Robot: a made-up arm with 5 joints. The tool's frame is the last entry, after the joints.
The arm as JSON. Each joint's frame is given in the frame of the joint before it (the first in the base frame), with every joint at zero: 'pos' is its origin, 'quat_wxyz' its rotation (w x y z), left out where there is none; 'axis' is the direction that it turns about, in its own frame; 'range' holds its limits. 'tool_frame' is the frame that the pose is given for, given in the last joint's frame.
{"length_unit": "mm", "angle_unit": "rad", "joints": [
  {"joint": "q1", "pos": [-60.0, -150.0, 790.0], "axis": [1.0, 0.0, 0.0], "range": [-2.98, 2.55]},
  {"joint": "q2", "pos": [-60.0, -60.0, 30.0], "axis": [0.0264, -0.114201, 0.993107], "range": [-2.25, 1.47]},
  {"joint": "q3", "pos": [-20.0, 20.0, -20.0], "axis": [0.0, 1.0, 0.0], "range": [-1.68, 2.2]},
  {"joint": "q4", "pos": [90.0, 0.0, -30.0], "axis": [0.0, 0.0, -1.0], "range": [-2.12, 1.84]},
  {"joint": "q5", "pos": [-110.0, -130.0, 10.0], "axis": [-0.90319, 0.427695, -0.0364], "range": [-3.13, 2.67]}
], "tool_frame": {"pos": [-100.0, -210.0, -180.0], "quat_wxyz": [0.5, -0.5, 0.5, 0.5]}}
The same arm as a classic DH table. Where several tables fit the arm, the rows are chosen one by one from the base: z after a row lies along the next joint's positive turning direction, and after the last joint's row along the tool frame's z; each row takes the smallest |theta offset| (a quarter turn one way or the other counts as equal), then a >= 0, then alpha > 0; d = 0 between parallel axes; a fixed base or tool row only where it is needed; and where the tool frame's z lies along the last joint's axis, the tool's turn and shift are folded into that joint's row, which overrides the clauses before.
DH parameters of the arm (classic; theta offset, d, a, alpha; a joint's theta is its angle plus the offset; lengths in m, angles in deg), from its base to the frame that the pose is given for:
base (fixed): -90 0.79 0.15 -90
q1: 6.56 -0.121 0.0562 88.49
q2: 89.83 0.016 -0.0195 -96.56
q3: -1.52 0.0176 0.09 -90
q4: -64.66 0.0184 -0.1646 87.91
q5: 89.01 0.1624 0.1758 64.68
tool (fixed): 2.31 -0.2607 0 0
Joint limits (deg, base to tool): -170.74..146.1 -128.92..84.22 -96.26..126.05 -121.47..105.42 -179.34..152.98

